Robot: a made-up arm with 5 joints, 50 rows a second.
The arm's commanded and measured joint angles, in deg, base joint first. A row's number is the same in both.
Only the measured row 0 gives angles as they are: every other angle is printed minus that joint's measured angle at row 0.
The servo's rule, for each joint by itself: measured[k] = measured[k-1] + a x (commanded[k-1-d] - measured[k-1]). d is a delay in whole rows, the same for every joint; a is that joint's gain. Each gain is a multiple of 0.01, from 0.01 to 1. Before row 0 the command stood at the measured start. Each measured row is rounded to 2 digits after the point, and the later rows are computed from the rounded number. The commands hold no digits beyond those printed.
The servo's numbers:
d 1
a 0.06 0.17 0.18 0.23 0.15
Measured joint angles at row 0:
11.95, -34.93, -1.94, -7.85, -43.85
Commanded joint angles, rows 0 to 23:
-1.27, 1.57, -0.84, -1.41, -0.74
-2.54, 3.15, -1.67, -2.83, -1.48
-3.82, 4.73, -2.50, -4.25, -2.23
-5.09, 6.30, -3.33, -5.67, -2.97
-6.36, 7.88, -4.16, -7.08, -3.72
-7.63, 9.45, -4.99, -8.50, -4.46
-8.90, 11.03, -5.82, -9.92, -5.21
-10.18, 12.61, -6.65, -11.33, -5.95
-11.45, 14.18, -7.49, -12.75, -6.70
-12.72, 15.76, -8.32, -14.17, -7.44
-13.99, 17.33, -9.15, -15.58, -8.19
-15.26, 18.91, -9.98, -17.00, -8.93
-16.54, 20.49, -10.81, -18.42, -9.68
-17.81, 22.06, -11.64, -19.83, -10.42
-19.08, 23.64, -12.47, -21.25, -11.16
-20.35, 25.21, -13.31, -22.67, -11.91
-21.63, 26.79, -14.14, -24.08, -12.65
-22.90, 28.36, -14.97, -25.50, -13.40
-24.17, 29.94, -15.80, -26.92, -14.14
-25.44, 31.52, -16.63, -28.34, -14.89
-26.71, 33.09, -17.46, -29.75, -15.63
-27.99, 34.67, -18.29, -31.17, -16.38
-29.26, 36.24, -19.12, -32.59, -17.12
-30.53, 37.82, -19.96, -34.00, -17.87
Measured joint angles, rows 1 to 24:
0.00, 0.00, 0.00, 0.00, 0.00
-0.08, 0.27, -0.15, -0.32, -0.11
-0.23, 0.76, -0.42, -0.90, -0.32
-0.45, 1.43, -0.79, -1.67, -0.61
-0.73, 2.26, -1.25, -2.59, -0.96
-1.07, 3.22, -1.77, -3.62, -1.37
-1.46, 4.28, -2.35, -4.74, -1.83
-1.91, 5.43, -2.97, -5.93, -2.34
-2.41, 6.65, -3.63, -7.17, -2.88
-2.95, 7.93, -4.32, -8.45, -3.45
-3.54, 9.26, -5.04, -9.77, -4.05
-4.17, 10.63, -5.78, -11.11, -4.67
-4.84, 12.04, -6.54, -12.46, -5.31
-5.54, 13.48, -7.31, -13.83, -5.97
-6.28, 14.94, -8.09, -15.21, -6.64
-7.05, 16.42, -8.88, -16.60, -7.32
-7.85, 17.91, -9.68, -18.00, -8.01
-8.68, 19.42, -10.48, -19.40, -8.71
-9.53, 20.94, -11.29, -20.80, -9.41
-10.41, 22.47, -12.10, -22.21, -10.12
-11.31, 24.01, -12.92, -23.62, -10.84
-12.23, 25.55, -13.74, -25.03, -11.56
-13.18, 27.10, -14.56, -26.44, -12.28
-14.14, 28.65, -15.38, -27.85, -13.01

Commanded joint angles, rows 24 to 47:
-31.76, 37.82, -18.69, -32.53, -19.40
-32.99, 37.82, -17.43, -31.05, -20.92
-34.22, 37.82, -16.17, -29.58, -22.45
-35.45, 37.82, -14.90, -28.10, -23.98
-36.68, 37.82, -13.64, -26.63, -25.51
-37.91, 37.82, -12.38, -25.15, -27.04
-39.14, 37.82, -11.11, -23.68, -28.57
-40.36, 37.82, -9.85, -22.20, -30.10
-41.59, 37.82, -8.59, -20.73, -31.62
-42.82, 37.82, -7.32, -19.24, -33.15
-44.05, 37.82, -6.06, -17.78, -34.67
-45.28, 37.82, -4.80, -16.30, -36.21
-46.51, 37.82, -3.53, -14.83, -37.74
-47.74, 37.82, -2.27, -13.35, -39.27
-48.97, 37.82, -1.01, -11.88, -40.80
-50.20, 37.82, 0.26, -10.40, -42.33
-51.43, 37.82, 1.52, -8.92, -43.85
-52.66, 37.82, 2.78, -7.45, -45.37
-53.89, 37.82, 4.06, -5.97, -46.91
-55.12, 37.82, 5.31, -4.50, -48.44
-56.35, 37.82, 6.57, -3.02, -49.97
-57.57, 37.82, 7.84, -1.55, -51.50
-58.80, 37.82, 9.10, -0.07, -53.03
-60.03, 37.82, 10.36, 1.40, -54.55
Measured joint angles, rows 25 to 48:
-15.12, 30.21, -16.20, -29.26, -13.74
-16.12, 31.50, -16.65, -30.01, -14.59
-17.13, 32.57, -16.79, -30.25, -15.54
-18.16, 33.46, -16.68, -30.10, -16.58
-19.20, 34.20, -16.36, -29.64, -17.69
-20.25, 34.82, -15.87, -28.95, -18.86
-21.31, 35.33, -15.24, -28.08, -20.09
-22.38, 35.75, -14.50, -27.07, -21.36
-23.46, 36.10, -13.66, -25.95, -22.67
-24.55, 36.39, -12.75, -24.75, -24.01
-25.65, 36.63, -11.77, -23.48, -25.38
-26.75, 36.83, -10.74, -22.17, -26.77
-27.86, 37.00, -9.67, -20.82, -28.19
-28.98, 37.14, -8.56, -19.44, -29.62
-30.11, 37.26, -7.43, -18.04, -31.07
-31.24, 37.36, -6.27, -16.62, -32.53
-32.38, 37.44, -5.09, -15.19, -34.00
-33.52, 37.50, -3.90, -13.75, -35.48
-34.67, 37.55, -2.70, -12.30, -36.96
-35.82, 37.60, -1.48, -10.84, -38.45
-36.98, 37.64, -0.26, -9.38, -39.95
-38.14, 37.67, 0.97, -7.92, -41.45
-39.31, 37.70, 2.21, -6.45, -42.96
-40.48, 37.72, 3.45, -4.98, -44.47

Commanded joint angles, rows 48 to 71:
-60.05, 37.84, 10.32, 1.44, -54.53
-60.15, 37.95, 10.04, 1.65, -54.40
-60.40, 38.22, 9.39, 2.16, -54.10
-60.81, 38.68, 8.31, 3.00, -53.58
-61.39, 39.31, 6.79, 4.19, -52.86
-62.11, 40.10, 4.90, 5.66, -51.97
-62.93, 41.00, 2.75, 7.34, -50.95
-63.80, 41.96, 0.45, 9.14, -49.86
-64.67, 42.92, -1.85, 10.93, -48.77
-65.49, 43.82, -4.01, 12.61, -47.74
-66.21, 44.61, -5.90, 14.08, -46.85
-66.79, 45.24, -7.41, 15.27, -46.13
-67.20, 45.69, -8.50, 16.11, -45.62
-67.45, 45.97, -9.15, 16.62, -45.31
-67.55, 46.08, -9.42, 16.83, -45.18
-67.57, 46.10, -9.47, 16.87, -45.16
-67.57, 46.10, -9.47, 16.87, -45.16
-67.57, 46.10, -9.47, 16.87, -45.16
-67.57, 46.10, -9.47, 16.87, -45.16
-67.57, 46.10, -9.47, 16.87, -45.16
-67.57, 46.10, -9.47, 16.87, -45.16
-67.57, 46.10, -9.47, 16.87, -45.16
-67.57, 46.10, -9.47, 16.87, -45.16
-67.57, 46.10, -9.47, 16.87, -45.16
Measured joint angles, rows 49 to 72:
-41.65, 37.74, 4.69, -3.51, -45.98
-42.75, 37.76, 5.70, -2.37, -47.26
-43.79, 37.79, 6.48, -1.45, -48.33
-44.79, 37.86, 7.00, -0.62, -49.20
-45.75, 38.00, 7.24, 0.21, -49.86
-46.69, 38.22, 7.16, 1.13, -50.31
-47.62, 38.54, 6.75, 2.17, -50.56
-48.54, 38.96, 6.03, 3.36, -50.62
-49.46, 39.47, 5.03, 4.69, -50.51
-50.37, 40.06, 3.79, 6.13, -50.25
-51.28, 40.70, 2.39, 7.62, -49.87
-52.18, 41.36, 0.90, 9.11, -49.42
-53.06, 42.02, -0.60, 10.53, -48.93
-53.91, 42.64, -2.02, 11.81, -48.43
-54.72, 43.21, -3.30, 12.92, -47.96
-55.49, 43.70, -4.40, 13.82, -47.54
-56.21, 44.11, -5.31, 14.52, -47.18
-56.89, 44.45, -6.06, 15.06, -46.88
-57.53, 44.73, -6.67, 15.48, -46.62
-58.13, 44.96, -7.17, 15.80, -46.40
-58.70, 45.15, -7.58, 16.05, -46.21
-59.23, 45.31, -7.92, 16.24, -46.05
-59.73, 45.44, -8.20, 16.38, -45.92
-60.20, 45.55, -8.43, 16.49, -45.81

